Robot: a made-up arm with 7 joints. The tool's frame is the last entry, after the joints. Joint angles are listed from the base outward.
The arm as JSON. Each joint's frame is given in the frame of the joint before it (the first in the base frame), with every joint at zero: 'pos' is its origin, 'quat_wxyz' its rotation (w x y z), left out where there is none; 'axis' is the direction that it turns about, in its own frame. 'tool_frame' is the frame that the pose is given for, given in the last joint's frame.
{
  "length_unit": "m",
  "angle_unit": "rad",
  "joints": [
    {
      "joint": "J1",
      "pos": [
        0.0,
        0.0,
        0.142
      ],
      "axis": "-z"
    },
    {
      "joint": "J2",
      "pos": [
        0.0,
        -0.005,
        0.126
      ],
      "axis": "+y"
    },
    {
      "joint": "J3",
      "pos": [
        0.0,
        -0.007,
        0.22
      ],
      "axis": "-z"
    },
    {
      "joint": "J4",
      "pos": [
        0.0,
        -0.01,
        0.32
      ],
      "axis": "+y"
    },
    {
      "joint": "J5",
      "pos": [
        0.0,
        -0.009,
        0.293
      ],
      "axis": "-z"
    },
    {
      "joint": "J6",
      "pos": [
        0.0,
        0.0,
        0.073
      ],
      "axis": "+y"
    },
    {
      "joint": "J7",
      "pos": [
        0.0,
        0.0,
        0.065
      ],
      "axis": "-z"
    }
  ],
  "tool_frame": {
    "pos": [
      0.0,
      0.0,
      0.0
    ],
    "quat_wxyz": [
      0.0,
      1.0,
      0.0,
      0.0
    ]
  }
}
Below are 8 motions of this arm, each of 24 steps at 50 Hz.
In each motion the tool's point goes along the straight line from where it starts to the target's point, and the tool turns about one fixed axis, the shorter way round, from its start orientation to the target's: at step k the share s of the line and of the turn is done. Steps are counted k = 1, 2, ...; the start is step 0. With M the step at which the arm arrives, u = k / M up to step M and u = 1 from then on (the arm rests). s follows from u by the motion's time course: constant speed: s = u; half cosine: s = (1 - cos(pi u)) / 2; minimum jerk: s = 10 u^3 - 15 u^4 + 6 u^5.
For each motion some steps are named. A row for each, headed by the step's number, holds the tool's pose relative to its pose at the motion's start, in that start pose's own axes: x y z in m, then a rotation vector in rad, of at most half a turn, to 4 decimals.
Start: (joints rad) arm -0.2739 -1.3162 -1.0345 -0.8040 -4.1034 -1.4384 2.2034
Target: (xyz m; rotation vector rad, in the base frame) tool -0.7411 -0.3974 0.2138 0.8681 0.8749 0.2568
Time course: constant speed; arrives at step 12
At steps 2, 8, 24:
2: 0.0154 -0.0085 -0.0083 0.0176 -0.0018 0.0206
8: 0.0617 -0.0341 -0.0333 0.0704 -0.0072 0.0824
24: 0.0926 -0.0512 -0.0499 0.1057 -0.0107 0.1236

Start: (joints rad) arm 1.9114 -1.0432 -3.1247 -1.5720 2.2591 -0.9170 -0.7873
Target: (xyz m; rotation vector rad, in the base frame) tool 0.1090 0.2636 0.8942 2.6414 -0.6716 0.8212
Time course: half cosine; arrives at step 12
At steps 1, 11, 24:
1: 0.0006 0.0000 0.0007 -0.0017 -0.0009 0.0003
11: 0.0341 -0.0021 0.0431 -0.0980 -0.0541 0.0193
24: 0.0347 -0.0021 0.0439 -0.0997 -0.0550 0.0196

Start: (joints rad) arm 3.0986 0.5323 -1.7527 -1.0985 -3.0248 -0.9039 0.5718
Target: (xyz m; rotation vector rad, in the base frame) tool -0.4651 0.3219 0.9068 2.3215 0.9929 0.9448
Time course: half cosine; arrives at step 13
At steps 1, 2, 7, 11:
1: 0.0001 0.0003 -0.0001 -0.0018 0.0016 0.0047
2: 0.0005 0.0012 -0.0004 -0.0073 0.0062 0.0184
7: 0.0053 0.0114 -0.0036 -0.0710 0.0604 0.1801
11: 0.0090 0.0193 -0.0061 -0.1195 0.1017 0.3030

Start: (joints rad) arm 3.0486 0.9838 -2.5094 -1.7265 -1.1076 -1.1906 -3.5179
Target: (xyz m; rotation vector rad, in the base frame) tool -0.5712 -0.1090 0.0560 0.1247 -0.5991 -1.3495
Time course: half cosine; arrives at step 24
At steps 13, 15, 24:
13: 0.0676 0.0011 -0.1491 0.2697 0.1037 0.0049
15: 0.0827 0.0014 -0.1824 0.3299 0.1268 0.0060
24: 0.1197 0.0020 -0.2638 0.4771 0.1835 0.0086

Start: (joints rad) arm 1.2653 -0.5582 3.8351 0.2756 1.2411 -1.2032 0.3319
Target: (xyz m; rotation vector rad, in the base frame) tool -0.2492 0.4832 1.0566 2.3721 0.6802 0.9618
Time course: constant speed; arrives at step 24
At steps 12, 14, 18, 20, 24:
12: 0.0020 0.0488 -0.0383 0.1668 -0.2162 -0.2099
14: 0.0024 0.0569 -0.0447 0.1947 -0.2522 -0.2449
18: 0.0030 0.0731 -0.0575 0.2503 -0.3243 -0.3149
20: 0.0034 0.0813 -0.0639 0.2781 -0.3603 -0.3498
24: 0.0041 0.0975 -0.0766 0.3337 -0.4324 -0.4198

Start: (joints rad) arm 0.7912 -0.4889 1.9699 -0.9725 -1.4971 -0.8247 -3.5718
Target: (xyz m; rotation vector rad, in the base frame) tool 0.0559 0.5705 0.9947 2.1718 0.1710 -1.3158
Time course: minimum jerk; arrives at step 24
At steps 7, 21, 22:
7: -0.0010 -0.0001 -0.0202 0.1074 0.0776 0.2440
21: -0.0063 -0.0003 -0.1306 0.6944 0.5018 1.5771
22: -0.0064 -0.0003 -0.1320 0.7021 0.5074 1.5947

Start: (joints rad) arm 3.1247 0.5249 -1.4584 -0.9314 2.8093 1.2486 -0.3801
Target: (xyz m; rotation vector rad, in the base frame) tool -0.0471 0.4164 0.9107 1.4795 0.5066 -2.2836
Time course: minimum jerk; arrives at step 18
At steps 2, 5, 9, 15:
2: -0.0010 0.0036 -0.0007 0.0093 0.0031 -0.0056
5: -0.0113 0.0420 -0.0085 0.1090 0.0358 -0.0659
9: -0.0418 0.1557 -0.0314 0.4040 0.1326 -0.2441
15: -0.0806 0.3003 -0.0606 0.7792 0.2558 -0.4708

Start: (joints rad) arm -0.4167 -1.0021 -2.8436 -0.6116 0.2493 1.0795 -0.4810
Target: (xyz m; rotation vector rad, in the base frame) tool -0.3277 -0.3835 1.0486 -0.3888 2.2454 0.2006
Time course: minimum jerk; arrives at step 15
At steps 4, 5, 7, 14, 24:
4: -0.0206 -0.0159 0.0271 -0.0363 0.0605 0.0039
5: -0.0355 -0.0273 0.0466 -0.0625 0.1043 0.0066
7: -0.0740 -0.0570 0.0972 -0.1303 0.2174 0.0138
14: -0.1686 -0.1299 0.2216 -0.2969 0.4954 0.0315
24: -0.1691 -0.1303 0.2222 -0.2977 0.4968 0.0316

